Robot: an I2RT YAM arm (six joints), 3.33 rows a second.
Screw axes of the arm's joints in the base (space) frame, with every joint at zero. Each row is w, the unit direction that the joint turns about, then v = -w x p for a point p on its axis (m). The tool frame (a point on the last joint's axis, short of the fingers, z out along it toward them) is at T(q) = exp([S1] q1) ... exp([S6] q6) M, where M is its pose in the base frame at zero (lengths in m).
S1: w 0 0 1 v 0.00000 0.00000 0.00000
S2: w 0 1 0 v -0.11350 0.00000 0.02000
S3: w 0 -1 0 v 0.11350 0.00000 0.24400
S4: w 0 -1 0 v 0.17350 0.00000 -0.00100
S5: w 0 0 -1 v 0.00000 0.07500 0.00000
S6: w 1 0 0 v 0.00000 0.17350 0.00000
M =
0 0 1 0.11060
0 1 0 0.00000
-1 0 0 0.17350
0 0 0 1
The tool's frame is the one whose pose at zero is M.
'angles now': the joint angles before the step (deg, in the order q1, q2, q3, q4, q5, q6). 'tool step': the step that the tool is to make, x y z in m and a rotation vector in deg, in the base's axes. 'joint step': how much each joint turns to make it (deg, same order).
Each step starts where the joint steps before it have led.
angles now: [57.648 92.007 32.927 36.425 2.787 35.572]
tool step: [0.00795 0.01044 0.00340 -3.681 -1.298 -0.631]
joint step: [-0.001 1.616 4.044 -4.678 1.813 -2.557]
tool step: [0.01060 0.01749 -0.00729 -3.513 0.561 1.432]
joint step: [0.000 4.941 5.092 -3.278 -0.655 -1.902]
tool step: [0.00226 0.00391 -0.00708 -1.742 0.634 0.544]
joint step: [0.001 1.901 1.071 -0.941 -0.283 -0.611]
